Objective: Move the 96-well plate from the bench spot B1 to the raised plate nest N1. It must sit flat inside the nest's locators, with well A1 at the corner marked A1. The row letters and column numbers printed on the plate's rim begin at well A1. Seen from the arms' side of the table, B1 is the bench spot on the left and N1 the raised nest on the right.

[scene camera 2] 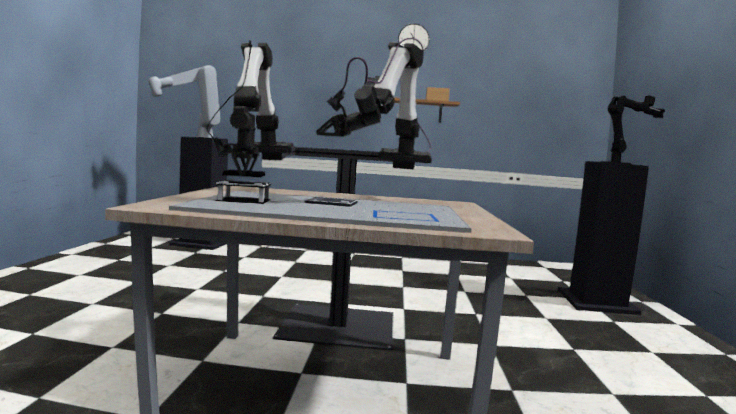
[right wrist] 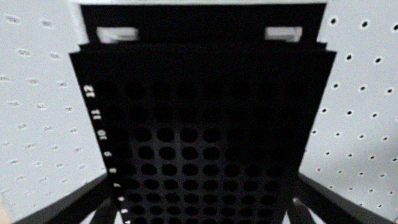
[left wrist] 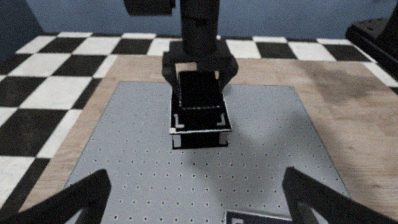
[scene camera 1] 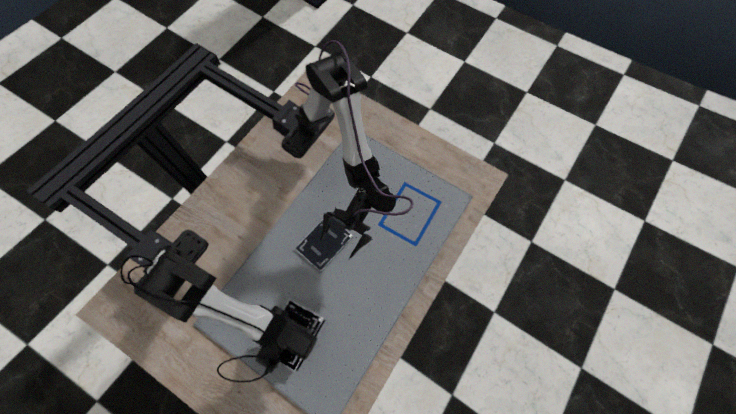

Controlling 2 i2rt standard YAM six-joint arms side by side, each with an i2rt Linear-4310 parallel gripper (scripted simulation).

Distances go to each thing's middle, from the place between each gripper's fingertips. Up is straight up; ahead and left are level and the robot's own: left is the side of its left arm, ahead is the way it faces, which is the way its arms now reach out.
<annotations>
Right now the 96-well plate (right wrist: 194, 125) is right at my right hand.
The 96-well plate is 20 mm ahead of my left hand (scene camera 2: 318, 133), 250 mm to the right of it and 150 mm below it.
</annotations>
